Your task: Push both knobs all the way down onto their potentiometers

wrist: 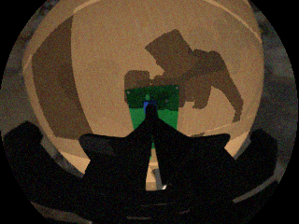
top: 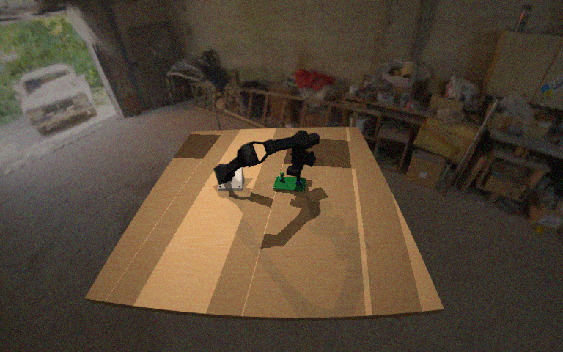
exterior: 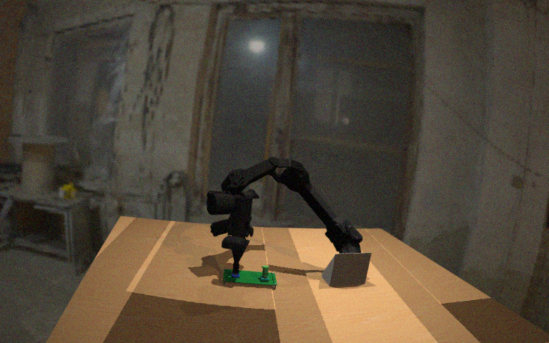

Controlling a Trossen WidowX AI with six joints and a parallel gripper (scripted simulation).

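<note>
The black knob is 2 cm below my gripper tip. Round my gripper tip: green knob (8 cm behind, 3 cm to the left, 1 cm below).
</note>
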